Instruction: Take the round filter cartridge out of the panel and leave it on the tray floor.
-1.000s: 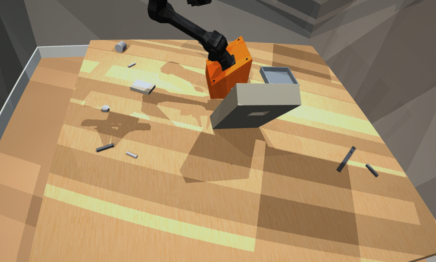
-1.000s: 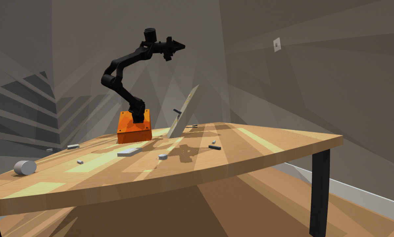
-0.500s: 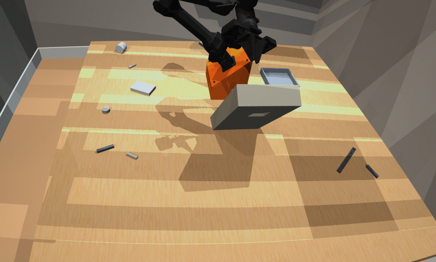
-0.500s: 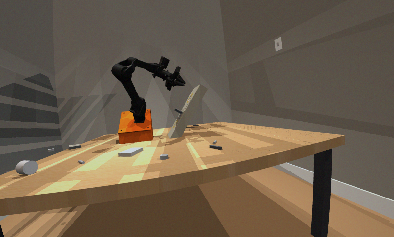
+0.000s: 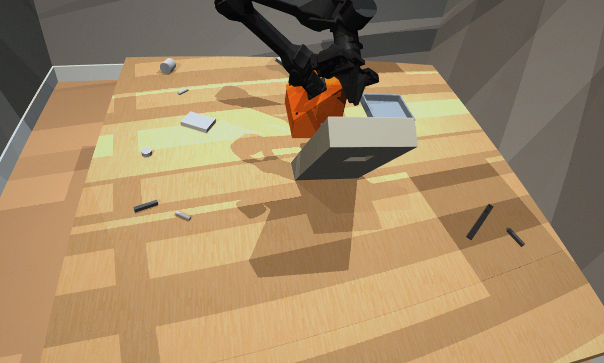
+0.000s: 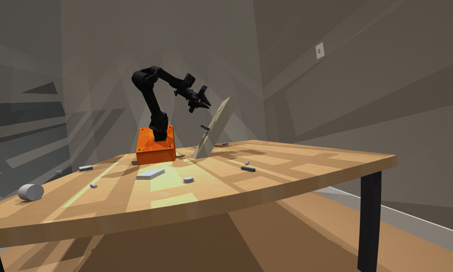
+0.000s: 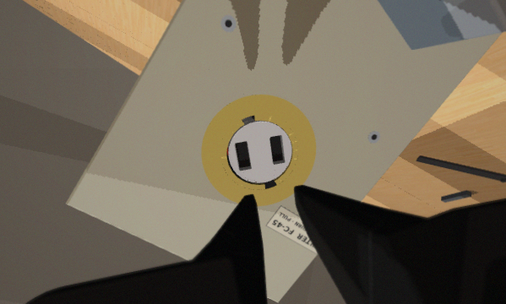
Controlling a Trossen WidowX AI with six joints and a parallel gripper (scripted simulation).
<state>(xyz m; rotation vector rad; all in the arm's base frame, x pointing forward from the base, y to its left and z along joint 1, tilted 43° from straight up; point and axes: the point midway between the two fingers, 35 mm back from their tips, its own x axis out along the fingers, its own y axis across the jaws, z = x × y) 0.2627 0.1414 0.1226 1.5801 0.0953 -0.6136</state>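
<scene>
Now: gripper tip 60 mm short of the round filter cartridge and 50 mm above it. The rest, counted from my gripper tip: beige service panel (120 mm below, 20 mm ahead); then grey tray (390 mm behind, 280 mm below, 250 mm to the left).
</scene>
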